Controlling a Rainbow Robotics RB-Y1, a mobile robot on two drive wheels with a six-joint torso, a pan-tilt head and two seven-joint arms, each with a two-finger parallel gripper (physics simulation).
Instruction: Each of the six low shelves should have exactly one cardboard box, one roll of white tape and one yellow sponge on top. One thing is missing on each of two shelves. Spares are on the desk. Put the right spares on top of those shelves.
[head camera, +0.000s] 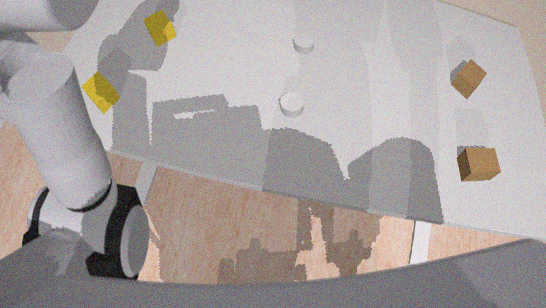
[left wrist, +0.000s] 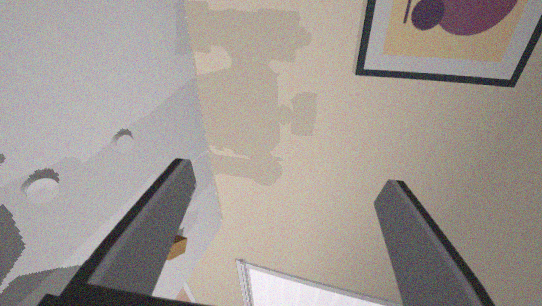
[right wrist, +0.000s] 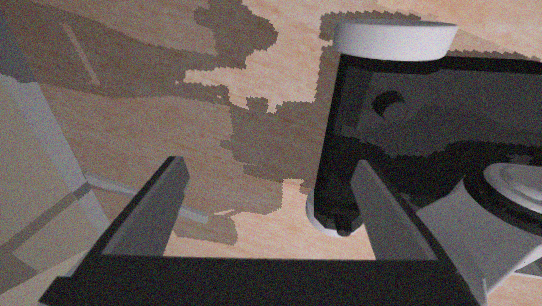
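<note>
On the white desk (head camera: 340, 75) (left wrist: 100, 65), two yellow sponges (head camera: 159, 28) (head camera: 101, 92) lie at the left in the head view, partly in shadow. Two white tape rolls (head camera: 303, 46) (head camera: 291, 105) lie near the middle; they also show as tape rolls (left wrist: 42, 190) (left wrist: 124, 138) in the left wrist view. Two cardboard boxes (head camera: 468, 79) (head camera: 478, 164) lie at the right; part of a box (left wrist: 177, 247) shows behind a left finger. My left gripper (left wrist: 287, 182) is open and empty, outside the head view. My right gripper (right wrist: 270, 169) is open and empty over the floor. The shelves do not show.
My left arm (head camera: 65, 130) reaches along the left of the head view, close to the nearer sponge. The desk's near edge crosses below the objects. A wall with a framed picture (left wrist: 437, 77) shows in the left wrist view. My black base (right wrist: 425, 100) and a wheel (right wrist: 395, 42) show at right.
</note>
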